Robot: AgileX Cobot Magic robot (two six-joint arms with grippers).
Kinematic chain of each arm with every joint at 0, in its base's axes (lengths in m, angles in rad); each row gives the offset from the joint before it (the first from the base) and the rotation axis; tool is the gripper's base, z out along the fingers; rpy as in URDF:
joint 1: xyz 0 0 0.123 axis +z
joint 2: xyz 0 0 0 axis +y
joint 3: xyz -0.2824 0 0.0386 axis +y
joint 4: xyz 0.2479 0 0.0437 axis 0.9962 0 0.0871
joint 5: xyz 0 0 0 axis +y
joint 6: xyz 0.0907 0 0.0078 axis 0.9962 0 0.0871
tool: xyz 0 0 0 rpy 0 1.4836 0
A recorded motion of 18 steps. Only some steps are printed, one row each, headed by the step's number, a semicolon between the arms.
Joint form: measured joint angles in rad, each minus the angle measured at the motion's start. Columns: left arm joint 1, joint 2, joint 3, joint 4, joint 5, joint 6; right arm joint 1, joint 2, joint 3, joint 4, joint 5, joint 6.
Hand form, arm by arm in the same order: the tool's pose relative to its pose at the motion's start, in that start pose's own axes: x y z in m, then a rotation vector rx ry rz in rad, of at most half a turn. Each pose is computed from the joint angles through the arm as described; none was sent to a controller.
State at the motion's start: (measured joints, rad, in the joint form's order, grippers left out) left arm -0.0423 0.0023 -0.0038 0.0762 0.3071 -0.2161; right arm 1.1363 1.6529 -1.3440 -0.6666 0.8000 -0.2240
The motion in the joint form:
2: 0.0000 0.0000 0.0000 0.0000 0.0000 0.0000; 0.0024 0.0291 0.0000 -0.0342 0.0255 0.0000
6: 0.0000 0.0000 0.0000 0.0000 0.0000 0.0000; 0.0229 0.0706 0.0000 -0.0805 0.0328 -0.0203
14: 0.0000 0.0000 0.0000 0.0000 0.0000 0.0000; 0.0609 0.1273 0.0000 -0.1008 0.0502 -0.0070
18: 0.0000 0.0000 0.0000 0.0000 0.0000 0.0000; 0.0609 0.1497 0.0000 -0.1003 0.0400 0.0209
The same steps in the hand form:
2: 0.0000 0.0000 0.0000 0.0000 0.0000 0.0000; 0.0007 0.0043 0.0099 0.0007 0.0479 -0.0386
6: 0.0000 0.0000 0.0000 0.0000 0.0000 0.0000; -0.0050 0.0143 0.0214 0.0027 0.0747 -0.1251
14: 0.0000 0.0000 0.0000 0.0000 0.0000 0.0000; -0.0144 0.0343 0.0350 -0.0244 0.1048 -0.1808
18: 0.0000 0.0000 0.0000 0.0000 0.0000 0.0000; -0.0157 0.0392 0.0426 -0.0349 0.1095 -0.1637

